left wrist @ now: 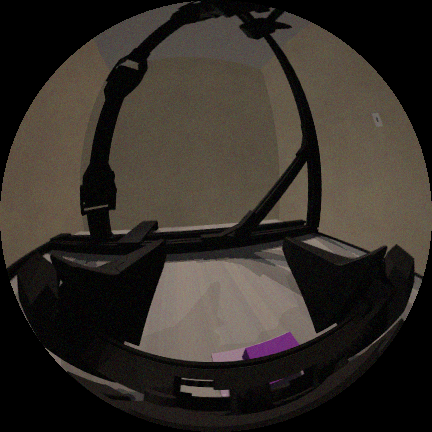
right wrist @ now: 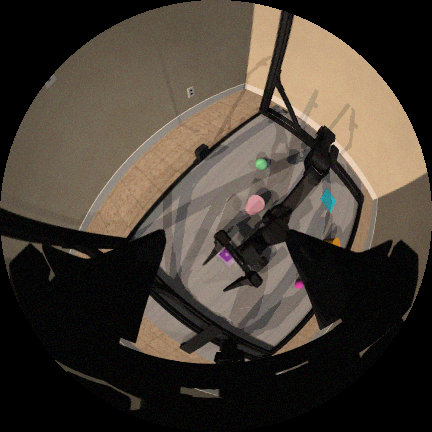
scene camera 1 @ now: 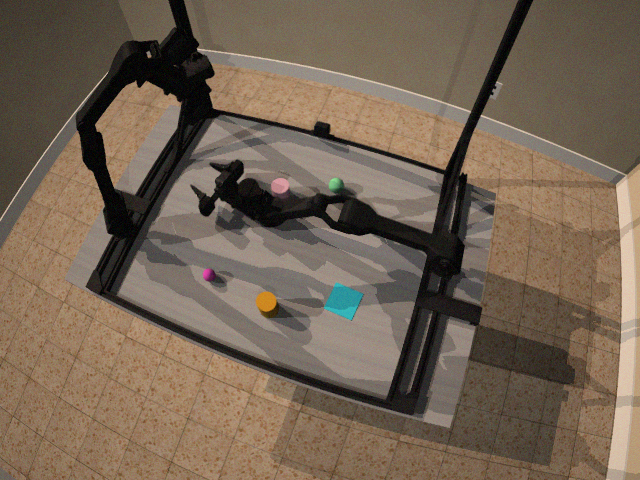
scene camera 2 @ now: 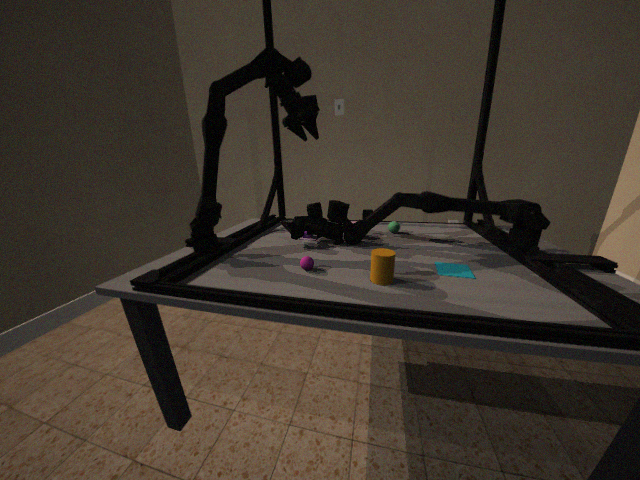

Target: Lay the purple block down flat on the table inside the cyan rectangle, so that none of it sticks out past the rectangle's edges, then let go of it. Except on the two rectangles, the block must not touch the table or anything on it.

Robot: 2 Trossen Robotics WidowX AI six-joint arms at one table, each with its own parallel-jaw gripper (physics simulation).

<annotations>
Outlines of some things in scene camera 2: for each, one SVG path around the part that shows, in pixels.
My left gripper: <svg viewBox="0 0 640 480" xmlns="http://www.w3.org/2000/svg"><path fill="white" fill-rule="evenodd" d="M320 202L307 205L308 216L295 216L295 220L292 222L281 221L281 225L289 231L292 239L297 240L303 237L305 231L307 231L307 235L314 234L317 235L317 238L323 237L323 228L327 219L323 218Z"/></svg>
My right gripper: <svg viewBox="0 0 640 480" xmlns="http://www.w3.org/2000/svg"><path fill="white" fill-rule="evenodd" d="M293 90L280 99L280 106L284 106L288 116L283 118L282 124L301 139L307 141L304 127L317 140L319 135L316 118L319 114L317 112L320 109L317 104L316 95L301 97L299 91L296 93Z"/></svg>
An orange cylinder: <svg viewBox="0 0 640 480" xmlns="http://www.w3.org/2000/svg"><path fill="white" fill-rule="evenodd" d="M373 249L371 251L371 282L377 285L392 284L395 252L386 248Z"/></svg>
</annotations>
